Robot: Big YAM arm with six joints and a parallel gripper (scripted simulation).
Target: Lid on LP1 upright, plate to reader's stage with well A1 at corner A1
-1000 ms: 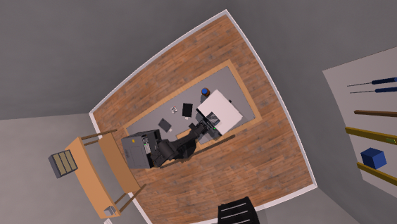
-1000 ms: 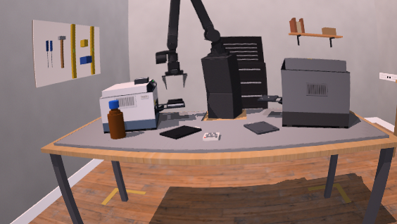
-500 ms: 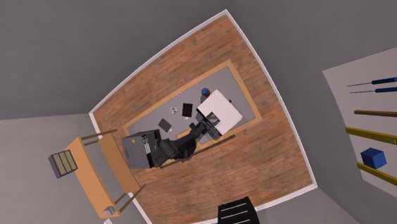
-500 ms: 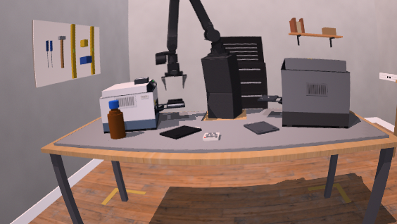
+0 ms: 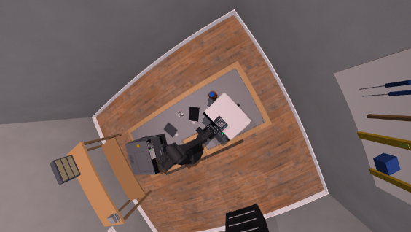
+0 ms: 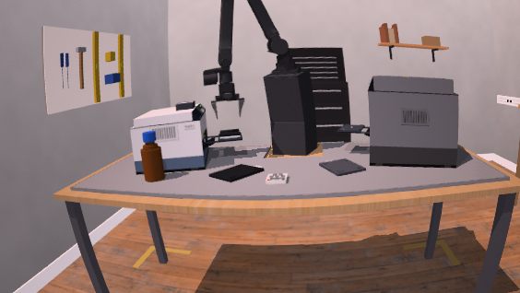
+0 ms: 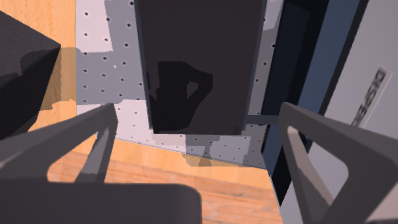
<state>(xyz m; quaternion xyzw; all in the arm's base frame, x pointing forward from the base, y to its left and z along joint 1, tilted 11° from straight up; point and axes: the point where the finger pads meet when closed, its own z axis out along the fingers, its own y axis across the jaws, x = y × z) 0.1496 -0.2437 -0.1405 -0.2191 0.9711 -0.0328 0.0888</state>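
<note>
Right now the lid is 7 cm below my hand and 1 cm behind it. The rest, counted from my hand: brown capped bottle (36 cm ahead, 18 cm to the right, 6 cm below); multi-well plate (8 cm below, 1 cm behind); flat black pad (25 cm ahead, 17 cm below, 12 cm to the left).
</note>
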